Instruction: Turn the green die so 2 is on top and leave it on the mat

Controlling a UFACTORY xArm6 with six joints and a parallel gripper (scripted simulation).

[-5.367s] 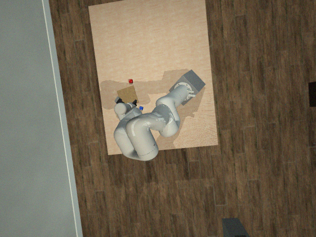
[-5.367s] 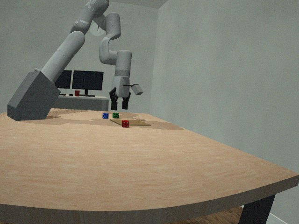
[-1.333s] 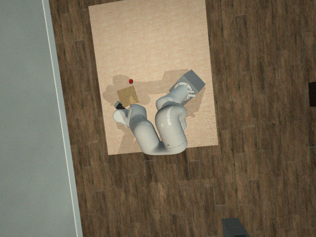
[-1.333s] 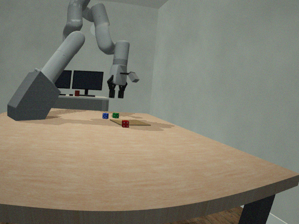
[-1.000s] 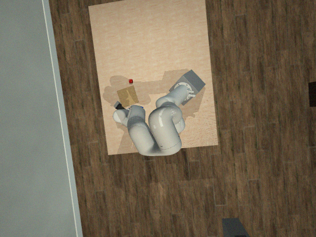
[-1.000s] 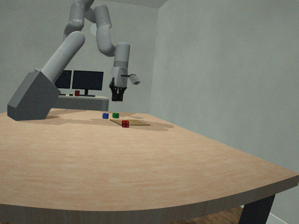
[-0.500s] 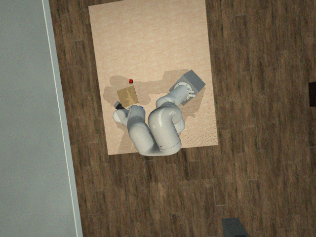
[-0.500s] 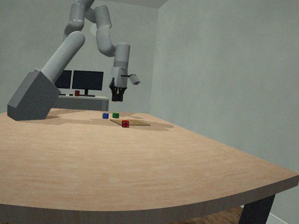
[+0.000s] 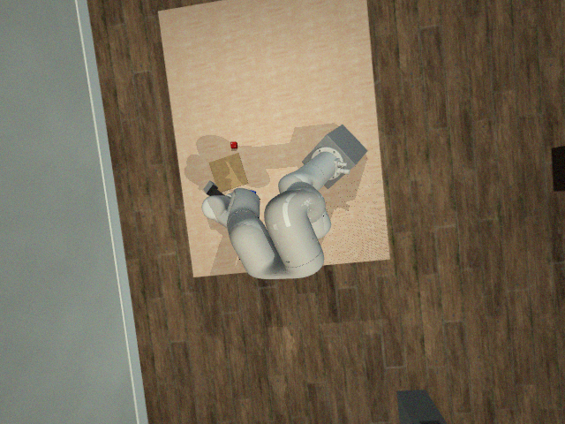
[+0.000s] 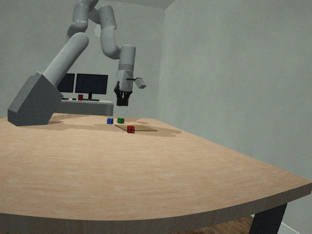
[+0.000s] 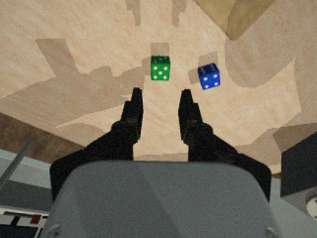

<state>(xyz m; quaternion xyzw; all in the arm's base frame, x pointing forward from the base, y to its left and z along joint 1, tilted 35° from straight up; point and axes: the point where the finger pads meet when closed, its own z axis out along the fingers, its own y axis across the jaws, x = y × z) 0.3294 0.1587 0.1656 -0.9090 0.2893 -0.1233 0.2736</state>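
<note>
My hand is 90 mm above the green die. Round my hand: tan mat 130 mm to the right, 100 mm below, 80 mm ahead; then blue die 90 mm below, 50 mm to the right, 50 mm behind; then red die 250 mm to the right, 90 mm below, 70 mm ahead.
</note>
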